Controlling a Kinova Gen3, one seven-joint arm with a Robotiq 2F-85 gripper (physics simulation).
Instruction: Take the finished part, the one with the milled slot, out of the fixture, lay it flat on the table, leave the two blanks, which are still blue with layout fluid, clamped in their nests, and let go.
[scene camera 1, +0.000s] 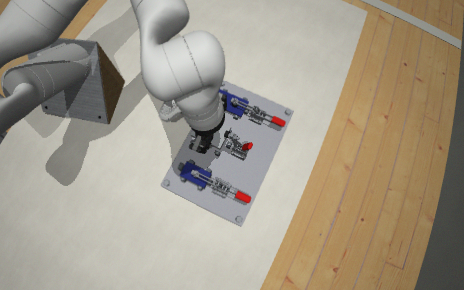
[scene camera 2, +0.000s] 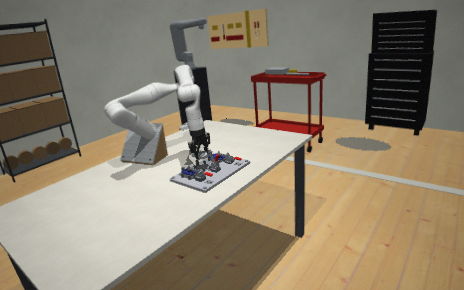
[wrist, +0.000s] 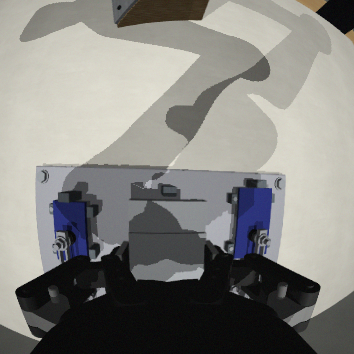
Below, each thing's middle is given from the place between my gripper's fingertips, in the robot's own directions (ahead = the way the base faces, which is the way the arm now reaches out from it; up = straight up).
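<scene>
Fixture plate (scene camera 1: 246, 176), 4 cm ahead of my hand, 7 cm below it. Finished part (wrist: 166, 237): my hand 1 cm past it, 1 cm below it. Finished part nearest to my hand of the things named here, going by their middles.
</scene>
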